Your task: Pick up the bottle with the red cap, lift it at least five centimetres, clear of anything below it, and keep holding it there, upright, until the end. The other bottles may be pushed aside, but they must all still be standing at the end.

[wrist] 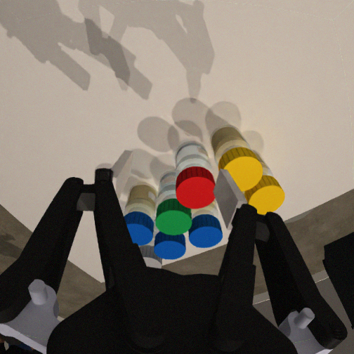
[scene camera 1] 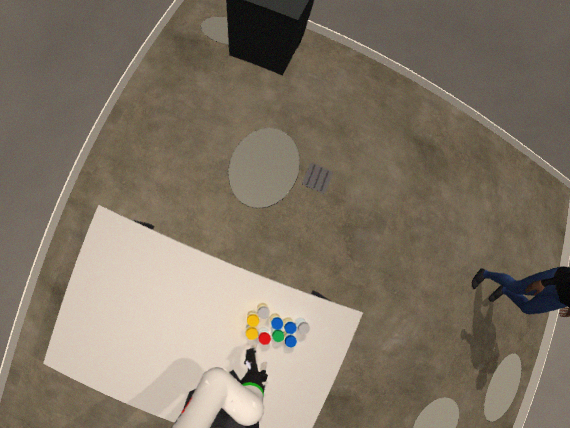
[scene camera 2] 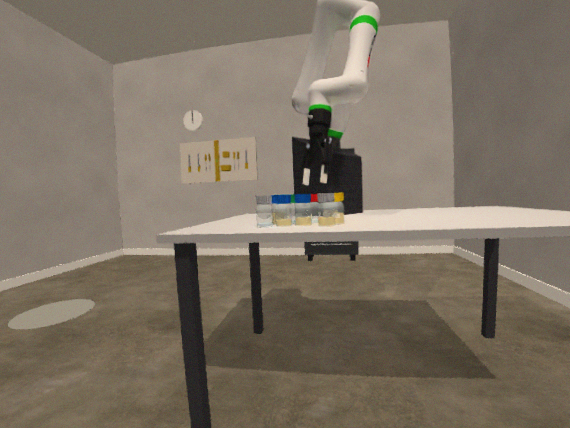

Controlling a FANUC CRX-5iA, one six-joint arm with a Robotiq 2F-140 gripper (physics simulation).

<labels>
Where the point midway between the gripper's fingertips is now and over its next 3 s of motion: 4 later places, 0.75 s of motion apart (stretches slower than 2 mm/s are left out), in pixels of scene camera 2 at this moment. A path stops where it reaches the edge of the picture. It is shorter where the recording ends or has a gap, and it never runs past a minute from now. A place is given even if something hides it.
My gripper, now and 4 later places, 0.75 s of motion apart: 314, 183; 314, 191; 315, 202; 315, 212; 314, 211
</labels>
